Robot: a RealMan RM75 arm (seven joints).
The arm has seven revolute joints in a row. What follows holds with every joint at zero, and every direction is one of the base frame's.
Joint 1 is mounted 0.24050 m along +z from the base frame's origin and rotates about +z.
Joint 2 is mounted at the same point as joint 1 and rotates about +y.
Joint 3 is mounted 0.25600 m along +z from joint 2 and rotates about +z.
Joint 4 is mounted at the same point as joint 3 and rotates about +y.
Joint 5 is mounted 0.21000 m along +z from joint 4 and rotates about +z.
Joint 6 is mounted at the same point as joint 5 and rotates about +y.
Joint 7 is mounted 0.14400 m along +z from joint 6 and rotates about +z.
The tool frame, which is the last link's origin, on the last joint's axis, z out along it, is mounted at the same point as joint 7; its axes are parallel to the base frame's.
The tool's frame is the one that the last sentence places.
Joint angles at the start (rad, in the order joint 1, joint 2, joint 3, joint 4, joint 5, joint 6, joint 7):
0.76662 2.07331 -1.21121 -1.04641 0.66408 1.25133 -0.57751
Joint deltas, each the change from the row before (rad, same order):
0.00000 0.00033 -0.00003 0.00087 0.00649 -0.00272 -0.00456
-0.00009 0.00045 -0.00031 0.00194 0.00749 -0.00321 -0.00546
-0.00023 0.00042 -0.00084 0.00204 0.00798 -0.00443 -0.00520
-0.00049 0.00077 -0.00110 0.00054 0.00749 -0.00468 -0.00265
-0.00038 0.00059 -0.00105 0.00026 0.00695 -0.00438 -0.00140
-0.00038 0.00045 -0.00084 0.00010 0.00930 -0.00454 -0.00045
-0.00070 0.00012 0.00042 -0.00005 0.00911 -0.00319 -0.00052
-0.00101 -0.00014 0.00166 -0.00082 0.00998 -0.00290 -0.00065
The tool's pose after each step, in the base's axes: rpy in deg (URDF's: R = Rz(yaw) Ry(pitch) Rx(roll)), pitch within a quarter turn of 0, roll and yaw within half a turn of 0; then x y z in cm. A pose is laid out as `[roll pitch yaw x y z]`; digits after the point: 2 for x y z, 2 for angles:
[-155.00 6.61 -44.62 16.43 41.74 -0.72]
[-155.27 6.82 -44.40 16.36 41.74 -0.79]
[-155.51 7.07 -44.16 16.28 41.75 -0.86]
[-155.73 7.41 -44.00 16.19 41.77 -0.92]
[-155.93 7.75 -43.88 16.09 41.79 -0.97]
[-156.22 8.23 -43.82 15.96 41.81 -1.02]
[-156.52 8.70 -43.84 15.86 41.83 -1.03]
[-156.84 9.27 -43.87 15.75 41.85 -1.00]

